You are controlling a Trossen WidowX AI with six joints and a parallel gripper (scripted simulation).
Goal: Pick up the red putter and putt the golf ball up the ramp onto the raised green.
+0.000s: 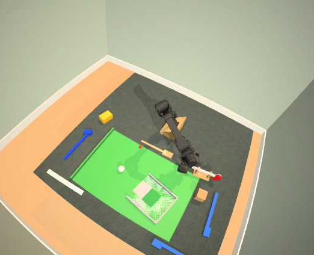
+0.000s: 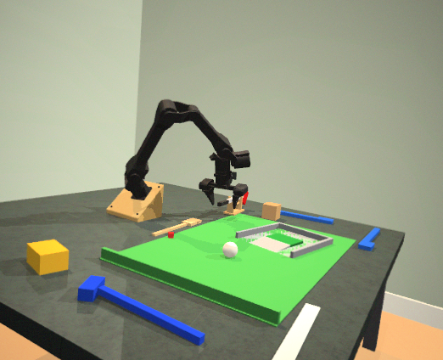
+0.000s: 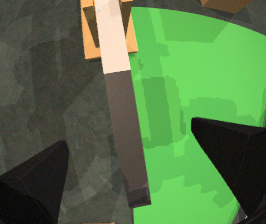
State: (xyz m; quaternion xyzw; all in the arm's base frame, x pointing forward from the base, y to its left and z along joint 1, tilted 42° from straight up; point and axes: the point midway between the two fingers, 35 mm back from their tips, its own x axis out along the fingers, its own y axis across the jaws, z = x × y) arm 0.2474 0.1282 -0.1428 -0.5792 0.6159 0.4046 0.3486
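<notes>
Right now my gripper tip is 35 cm to the left of the small red marker and 4 cm above it. Round my gripper tip: wooden stand: 1 cm behind, 13 cm to the left, 1 cm below; red putter: 1 cm behind, 11 cm to the left, 1 cm above; tan cube: 14 cm ahead, 17 cm to the left, 2 cm below.
</notes>
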